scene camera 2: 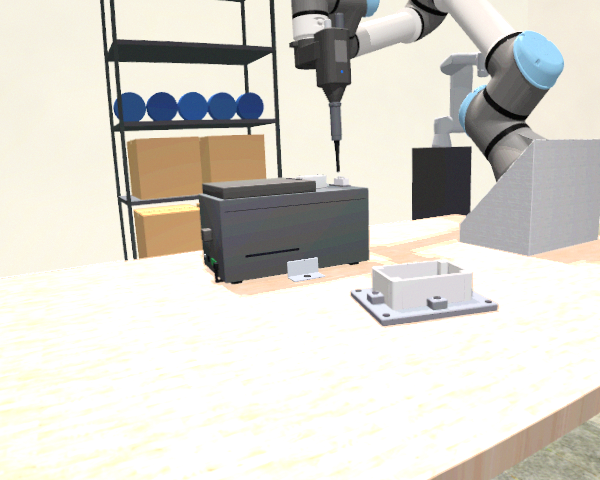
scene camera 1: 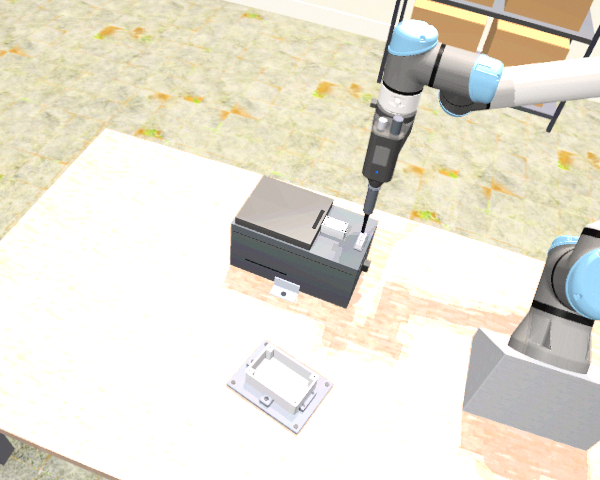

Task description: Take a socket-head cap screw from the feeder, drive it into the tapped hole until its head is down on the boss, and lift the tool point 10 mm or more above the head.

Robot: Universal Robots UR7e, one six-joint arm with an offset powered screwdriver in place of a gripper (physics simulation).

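The dark screw feeder [scene camera 1: 295, 272] [scene camera 2: 295, 232] stands on the table, with a small white pickup block [scene camera 1: 359, 242] [scene camera 2: 341, 182] on its right end. My screwdriver [scene camera 1: 362, 232] [scene camera 2: 338, 171] points down, its thin black bit ending just above that block. A small gap shows between them in the scene camera 2 view. The tip is too small to tell whether a screw is on it. A light grey open housing [scene camera 1: 297, 397] [scene camera 2: 425, 292] stands on a flat base plate [scene camera 1: 296, 426] [scene camera 2: 400, 317]. A small boss with a hole [scene camera 1: 266, 399] [scene camera 2: 437, 302] sits beside its wall. Which hole is the tapped one is unclear.
A small metal bracket [scene camera 1: 284, 291] [scene camera 2: 304, 271] sits at the feeder's front foot. A raised dark lid [scene camera 1: 282, 212] [scene camera 2: 257, 187] and a white block [scene camera 1: 334, 226] [scene camera 2: 315, 181] are on the feeder's top. The grey arm pedestal [scene camera 1: 530, 400] [scene camera 2: 560, 200] stands at the right.
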